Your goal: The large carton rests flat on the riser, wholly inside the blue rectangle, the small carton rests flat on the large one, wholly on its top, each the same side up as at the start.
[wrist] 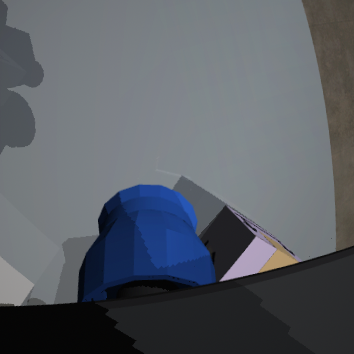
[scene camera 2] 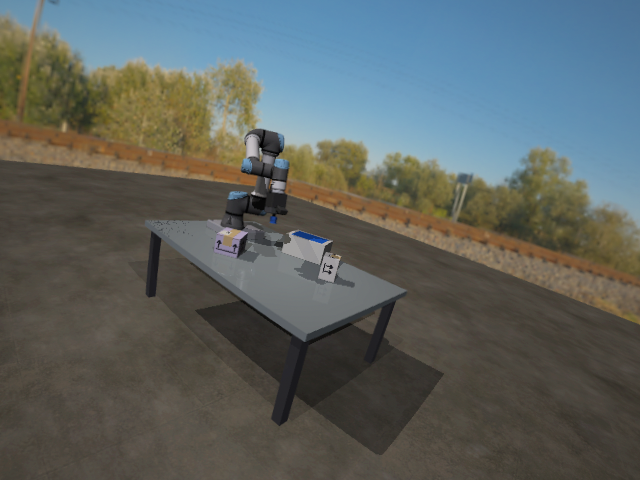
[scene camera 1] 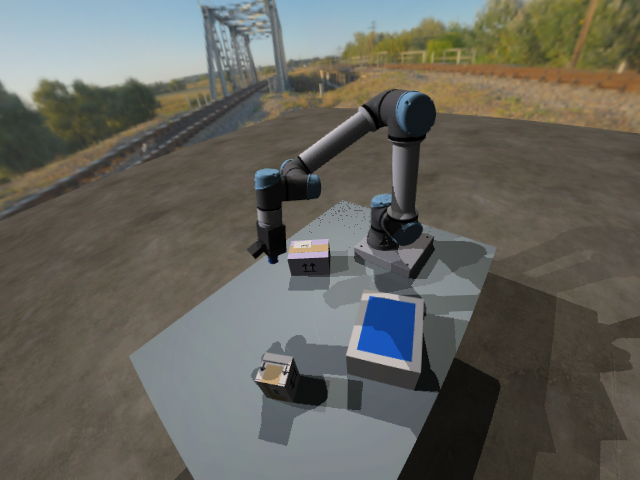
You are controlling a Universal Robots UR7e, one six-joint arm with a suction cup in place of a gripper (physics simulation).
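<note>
The large carton, lilac with tan tape and a pale label on top, stands flat on the table, its side arrows pointing up. The small carton, white and tan, stands upright on the table beside the riser. The riser is a pale block with a blue rectangle on top; neither carton is on it. My gripper, a blue suction cup, is open and holds nothing. It hangs in the air, apart from the large carton, which is partly hidden in the wrist view.
The arm's base plate stands on the grey table behind the riser. The table's edge and the ground beyond it show at the right of the wrist view. Shadows of the arm fall across the table and the riser.
</note>
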